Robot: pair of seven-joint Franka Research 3 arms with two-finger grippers.
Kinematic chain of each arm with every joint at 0, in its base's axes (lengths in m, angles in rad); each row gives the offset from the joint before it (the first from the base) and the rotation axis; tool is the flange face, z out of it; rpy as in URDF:
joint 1: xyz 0 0 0.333 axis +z
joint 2: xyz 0 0 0 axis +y
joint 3: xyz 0 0 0.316 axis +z
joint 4: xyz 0.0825 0 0 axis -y
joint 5: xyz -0.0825 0 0.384 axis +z
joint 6: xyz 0 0 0 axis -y
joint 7: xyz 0.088 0 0 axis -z
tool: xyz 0 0 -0.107 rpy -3.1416 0 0
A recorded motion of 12 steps. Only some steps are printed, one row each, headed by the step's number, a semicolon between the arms.
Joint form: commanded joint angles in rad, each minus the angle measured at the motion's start. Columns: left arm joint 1, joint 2, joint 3, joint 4, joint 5, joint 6, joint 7; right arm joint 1, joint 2, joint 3, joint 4, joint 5, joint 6, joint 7.
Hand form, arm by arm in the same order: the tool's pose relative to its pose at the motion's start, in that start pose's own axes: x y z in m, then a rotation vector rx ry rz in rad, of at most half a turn. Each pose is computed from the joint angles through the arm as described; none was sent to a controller.
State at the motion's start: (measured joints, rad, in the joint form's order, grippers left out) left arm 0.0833 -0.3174 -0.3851 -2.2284 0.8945 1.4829 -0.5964; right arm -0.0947 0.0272 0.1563 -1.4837 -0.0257 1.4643 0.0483
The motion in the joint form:
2: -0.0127 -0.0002 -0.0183 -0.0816 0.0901 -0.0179 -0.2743; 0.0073 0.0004 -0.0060 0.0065 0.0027 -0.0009 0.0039
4: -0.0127 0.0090 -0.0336 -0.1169 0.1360 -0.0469 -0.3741; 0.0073 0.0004 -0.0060 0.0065 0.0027 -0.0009 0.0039
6: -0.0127 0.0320 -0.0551 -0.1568 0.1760 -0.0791 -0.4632; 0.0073 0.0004 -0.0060 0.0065 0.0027 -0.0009 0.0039
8: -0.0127 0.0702 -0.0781 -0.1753 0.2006 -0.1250 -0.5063; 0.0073 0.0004 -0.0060 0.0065 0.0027 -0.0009 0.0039
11: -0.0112 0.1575 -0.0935 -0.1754 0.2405 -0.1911 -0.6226; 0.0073 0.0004 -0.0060 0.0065 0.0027 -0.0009 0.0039
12: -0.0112 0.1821 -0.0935 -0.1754 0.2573 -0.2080 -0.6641; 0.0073 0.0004 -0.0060 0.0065 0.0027 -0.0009 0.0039
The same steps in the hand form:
2: -0.0136 0.0217 0.0129 0.1146 0.0434 -0.2050; -0.0001 -0.0010 -0.0027 0.0028 0.0051 0.0025
4: -0.0202 0.0322 0.0208 0.1834 0.0620 -0.2675; -0.0001 -0.0010 -0.0027 0.0028 0.0051 0.0025
6: -0.0283 0.0497 0.0305 0.2529 0.0820 -0.3008; -0.0001 -0.0010 -0.0027 0.0028 0.0051 0.0025
8: -0.0337 0.0663 0.0371 0.3148 0.0860 -0.2919; -0.0001 -0.0010 -0.0027 0.0028 0.0051 0.0025
11: -0.0325 0.0906 0.0505 0.3930 0.0949 -0.3308; -0.0001 -0.0010 -0.0027 0.0028 0.0051 0.0025
12: -0.0314 0.0964 0.0553 0.4158 0.1040 -0.3519; -0.0001 -0.0010 -0.0027 0.0028 0.0051 0.0025

